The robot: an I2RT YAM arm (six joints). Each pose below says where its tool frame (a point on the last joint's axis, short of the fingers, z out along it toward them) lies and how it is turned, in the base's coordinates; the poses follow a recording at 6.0 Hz.
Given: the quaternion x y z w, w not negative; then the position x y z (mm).
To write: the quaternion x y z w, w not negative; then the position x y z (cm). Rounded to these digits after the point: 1 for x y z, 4 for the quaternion.
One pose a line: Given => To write
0.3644, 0.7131, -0.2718, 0.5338, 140, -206, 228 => 0.3644, 0.7131, -0.2718, 0.5338, 14.0, -20.6, 22.8
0.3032, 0.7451, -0.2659, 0.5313, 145, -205, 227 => 0.3032, 0.7451, -0.2659, 0.5313, 14.5, -20.5, 22.7
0.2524, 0.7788, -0.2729, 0.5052, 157, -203, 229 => 0.2524, 0.7788, -0.2729, 0.5052, 15.7, -20.3, 22.9
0.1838, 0.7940, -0.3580, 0.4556, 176, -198, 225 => 0.1838, 0.7940, -0.3580, 0.4556, 17.6, -19.8, 22.5
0.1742, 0.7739, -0.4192, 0.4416, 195, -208, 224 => 0.1742, 0.7739, -0.4192, 0.4416, 19.5, -20.8, 22.4
